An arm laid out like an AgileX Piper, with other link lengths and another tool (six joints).
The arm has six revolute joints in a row. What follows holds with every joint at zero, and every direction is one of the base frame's. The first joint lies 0.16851 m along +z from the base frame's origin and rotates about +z. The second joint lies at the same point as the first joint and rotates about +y. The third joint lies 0.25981 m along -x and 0.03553 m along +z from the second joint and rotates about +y. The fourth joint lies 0.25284 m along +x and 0.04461 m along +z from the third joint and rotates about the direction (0.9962, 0, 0.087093). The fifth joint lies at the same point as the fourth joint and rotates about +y. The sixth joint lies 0.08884 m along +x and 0.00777 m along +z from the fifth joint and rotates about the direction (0.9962, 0, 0.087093). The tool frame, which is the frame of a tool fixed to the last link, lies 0.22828 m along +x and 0.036 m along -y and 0.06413 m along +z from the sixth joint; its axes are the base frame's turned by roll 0.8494, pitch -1.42 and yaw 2.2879 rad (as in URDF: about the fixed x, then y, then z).
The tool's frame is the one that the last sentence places.
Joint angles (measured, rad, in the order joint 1, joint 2, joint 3, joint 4, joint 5, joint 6), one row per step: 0.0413, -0.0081, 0.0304, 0.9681, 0.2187, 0.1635; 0.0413, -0.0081, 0.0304, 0.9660, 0.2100, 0.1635; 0.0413, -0.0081, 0.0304, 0.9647, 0.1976, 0.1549; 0.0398, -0.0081, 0.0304, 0.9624, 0.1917, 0.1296; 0.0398, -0.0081, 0.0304, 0.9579, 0.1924, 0.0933; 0.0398, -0.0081, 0.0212, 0.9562, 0.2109, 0.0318; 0.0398, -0.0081, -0.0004, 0.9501, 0.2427, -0.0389; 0.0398, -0.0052, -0.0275, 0.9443, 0.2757, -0.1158; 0.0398, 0.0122, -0.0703, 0.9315, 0.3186, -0.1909; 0.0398, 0.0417, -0.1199, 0.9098, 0.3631, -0.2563; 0.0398, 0.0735, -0.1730, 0.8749, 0.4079, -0.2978; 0.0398, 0.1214, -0.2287, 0.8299, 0.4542, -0.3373; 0.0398, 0.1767, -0.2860, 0.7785, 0.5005, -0.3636; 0.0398, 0.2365, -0.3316, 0.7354, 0.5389, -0.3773; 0.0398, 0.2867, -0.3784, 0.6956, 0.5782, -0.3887; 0.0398, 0.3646, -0.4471, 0.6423, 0.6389, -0.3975; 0.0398, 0.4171, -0.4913, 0.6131, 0.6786, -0.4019; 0.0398, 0.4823, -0.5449, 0.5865, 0.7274, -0.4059
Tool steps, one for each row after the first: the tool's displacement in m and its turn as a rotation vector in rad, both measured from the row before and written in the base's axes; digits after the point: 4 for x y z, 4 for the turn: 0.0003, -0.0024, 0.0016, -0.0014, -0.0050, -0.0073; 0.0004, -0.0035, 0.0028, -0.0087, -0.0089, -0.0098; 0.0003, -0.0024, 0.0025, -0.0266, -0.0085, -0.0053; 0.0002, -0.0004, 0.0019, -0.0401, -0.0069, 0.0019; -0.0003, 0.0044, 0.0053, -0.0630, -0.0111, 0.0179; -0.0011, 0.0079, 0.0105, -0.0770, -0.0192, 0.0286; -0.0015, 0.0085, 0.0127, -0.0829, -0.0242, 0.0294; -0.0018, 0.0109, 0.0148, -0.0894, -0.0213, 0.0360; -0.0015, 0.0109, 0.0132, -0.0894, -0.0141, 0.0352; -0.0015, 0.0095, 0.0118, -0.0798, -0.0085, 0.0311; 0.0004, 0.0086, 0.0063, -0.0884, 0.0067, 0.0296; 0.0016, 0.0068, 0.0027, -0.0822, 0.0182, 0.0264; 0.0035, 0.0046, -0.0046, -0.0613, 0.0350, 0.0204; 0.0023, 0.0040, -0.0016, -0.0552, 0.0269, 0.0210; 0.0037, 0.0052, -0.0056, -0.0689, 0.0510, 0.0305; 0.0025, 0.0031, -0.0049, -0.0379, 0.0374, 0.0198; 0.0029, 0.0041, -0.0065, -0.0359, 0.0490, 0.0247
